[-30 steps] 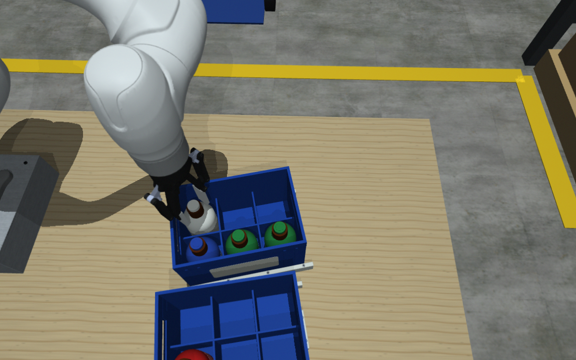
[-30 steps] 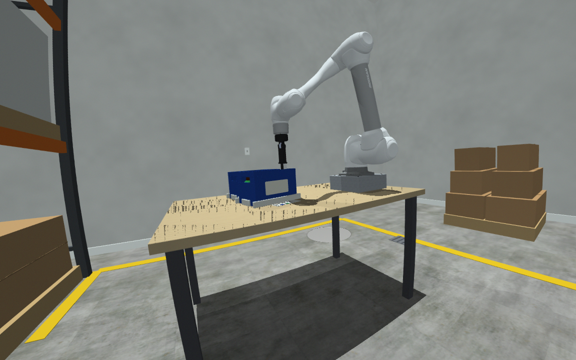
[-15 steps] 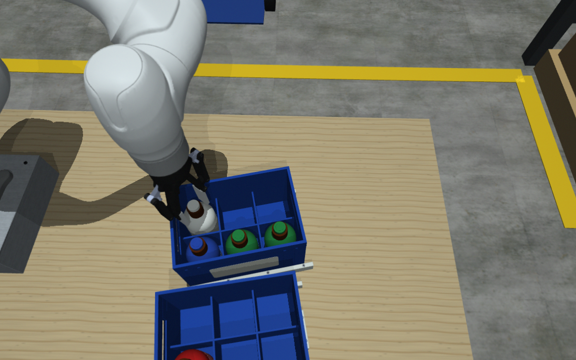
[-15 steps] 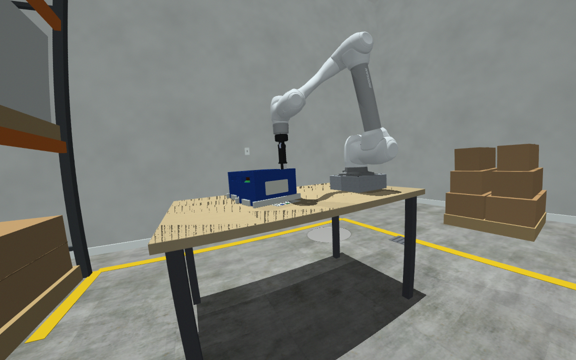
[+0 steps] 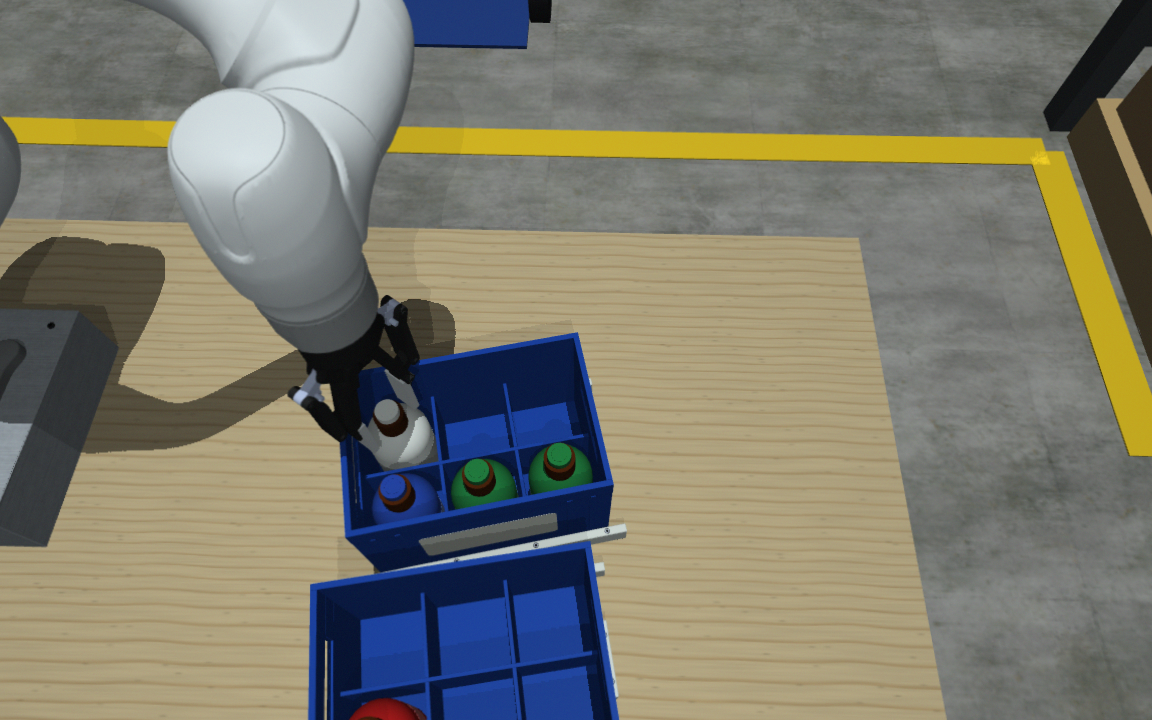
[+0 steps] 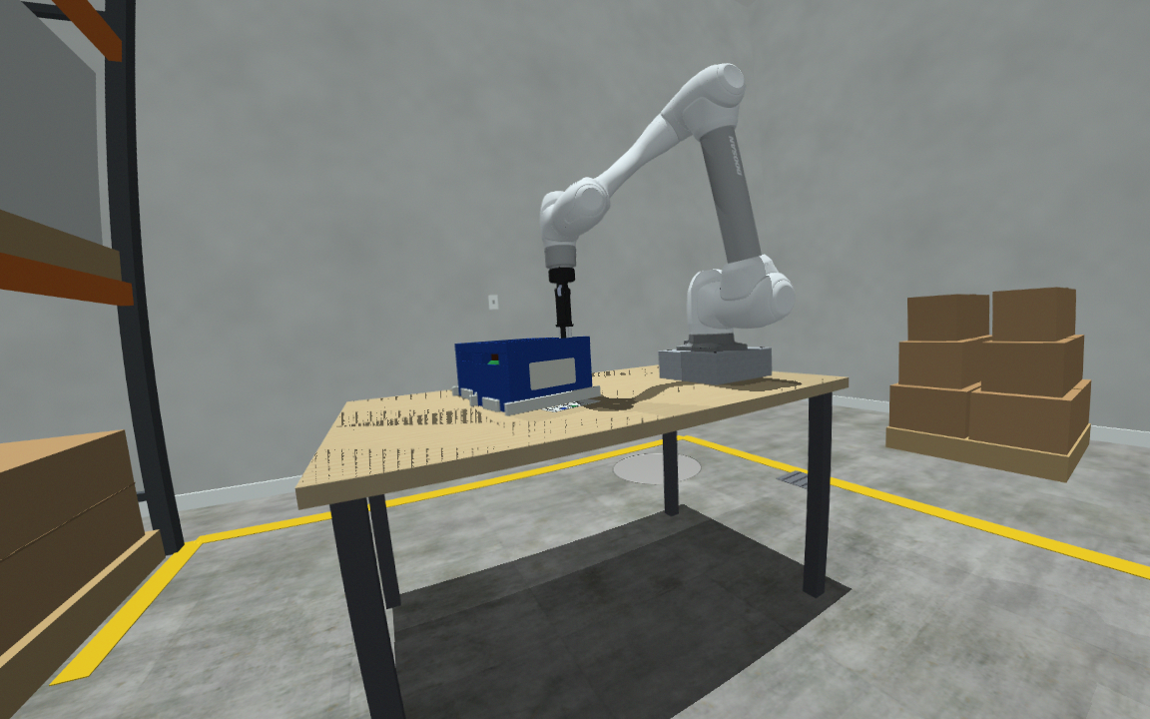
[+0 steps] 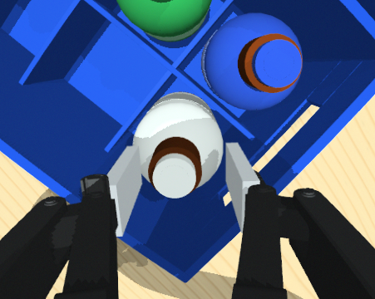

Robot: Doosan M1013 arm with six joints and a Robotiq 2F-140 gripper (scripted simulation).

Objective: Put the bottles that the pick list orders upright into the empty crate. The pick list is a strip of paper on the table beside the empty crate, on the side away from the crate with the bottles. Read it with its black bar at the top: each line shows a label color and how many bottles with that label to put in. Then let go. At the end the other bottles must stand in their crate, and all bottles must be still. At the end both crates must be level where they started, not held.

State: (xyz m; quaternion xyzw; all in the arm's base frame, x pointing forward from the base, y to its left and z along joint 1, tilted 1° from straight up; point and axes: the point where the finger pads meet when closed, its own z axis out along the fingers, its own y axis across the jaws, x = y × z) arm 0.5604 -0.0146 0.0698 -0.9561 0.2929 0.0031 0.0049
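The white bottle lies 8 cm below my hand. Round my hand: pick list (17 cm below, 11 cm to the left, 5 cm ahead); then blue bottle (8 cm to the right, 8 cm below, 2 cm ahead); then red bottle (31 cm to the right, 8 cm below, 3 cm ahead).
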